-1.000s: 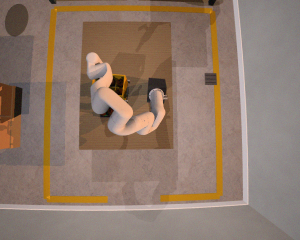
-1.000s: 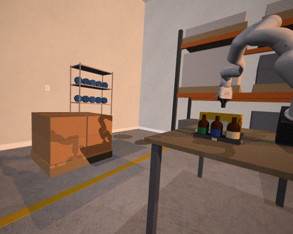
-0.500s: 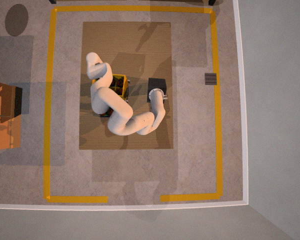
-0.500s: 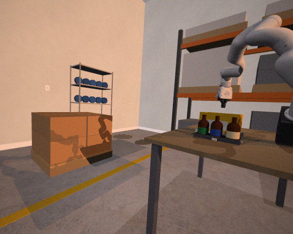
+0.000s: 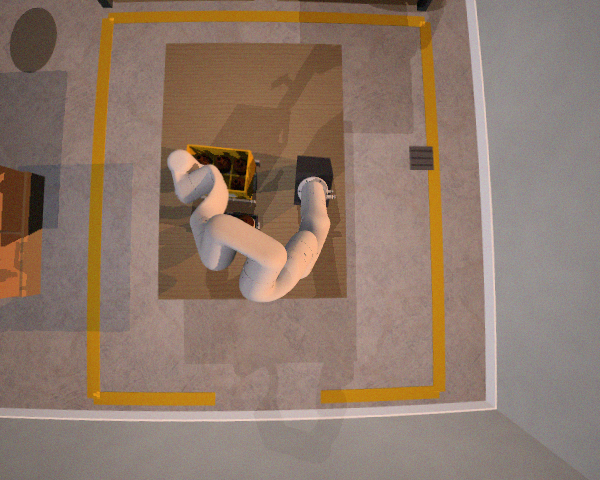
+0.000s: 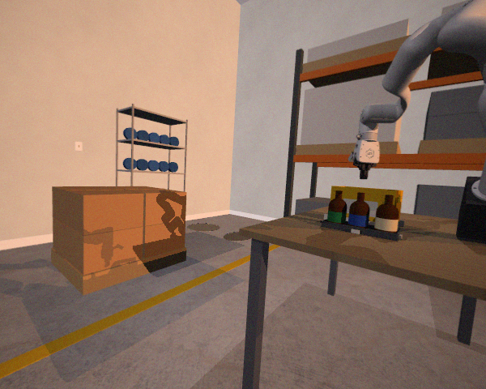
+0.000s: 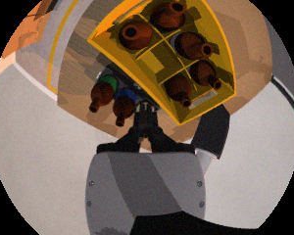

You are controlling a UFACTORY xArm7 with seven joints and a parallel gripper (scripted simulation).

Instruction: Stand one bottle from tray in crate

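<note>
Right now my hand is 3 cm past the dark tray, 13 cm to the right of it and 22 cm above it. The rest, counted from my hand: yellow crate 10 cm to the right, 15 cm below.
</note>
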